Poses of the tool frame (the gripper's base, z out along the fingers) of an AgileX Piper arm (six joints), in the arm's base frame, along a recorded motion.
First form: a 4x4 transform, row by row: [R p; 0 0 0 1], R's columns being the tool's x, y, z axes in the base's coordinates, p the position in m. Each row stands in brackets.
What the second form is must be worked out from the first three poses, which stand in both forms.
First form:
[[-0.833, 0.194, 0.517, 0.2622], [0.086, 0.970, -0.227, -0.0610], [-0.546, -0.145, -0.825, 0.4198], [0, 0, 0, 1]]
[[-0.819, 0.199, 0.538, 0.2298], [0.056, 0.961, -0.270, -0.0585], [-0.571, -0.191, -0.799, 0.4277], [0, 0, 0, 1]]
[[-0.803, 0.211, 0.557, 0.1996], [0.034, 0.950, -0.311, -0.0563], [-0.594, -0.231, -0.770, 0.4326], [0, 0, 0, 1]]
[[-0.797, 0.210, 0.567, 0.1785], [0.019, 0.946, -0.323, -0.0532], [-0.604, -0.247, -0.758, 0.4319], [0, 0, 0, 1]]
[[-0.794, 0.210, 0.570, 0.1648], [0.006, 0.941, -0.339, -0.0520], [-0.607, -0.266, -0.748, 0.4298], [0, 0, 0, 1]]
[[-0.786, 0.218, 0.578, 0.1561], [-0.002, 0.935, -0.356, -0.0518], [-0.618, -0.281, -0.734, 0.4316], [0, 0, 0, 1]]
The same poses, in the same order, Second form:
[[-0.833, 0.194, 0.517, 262.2], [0.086, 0.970, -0.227, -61.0], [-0.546, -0.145, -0.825, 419.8], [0, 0, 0, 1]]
[[-0.819, 0.199, 0.538, 229.8], [0.056, 0.961, -0.270, -58.5], [-0.571, -0.191, -0.799, 427.7], [0, 0, 0, 1]]
[[-0.803, 0.211, 0.557, 199.6], [0.034, 0.950, -0.311, -56.3], [-0.594, -0.231, -0.770, 432.6], [0, 0, 0, 1]]
[[-0.797, 0.210, 0.567, 178.5], [0.019, 0.946, -0.323, -53.2], [-0.604, -0.247, -0.758, 431.9], [0, 0, 0, 1]]
[[-0.794, 0.210, 0.570, 164.8], [0.006, 0.941, -0.339, -52.0], [-0.607, -0.266, -0.748, 429.8], [0, 0, 0, 1]]
[[-0.786, 0.218, 0.578, 156.1], [-0.002, 0.935, -0.356, -51.8], [-0.618, -0.281, -0.734, 431.6], [0, 0, 0, 1]]

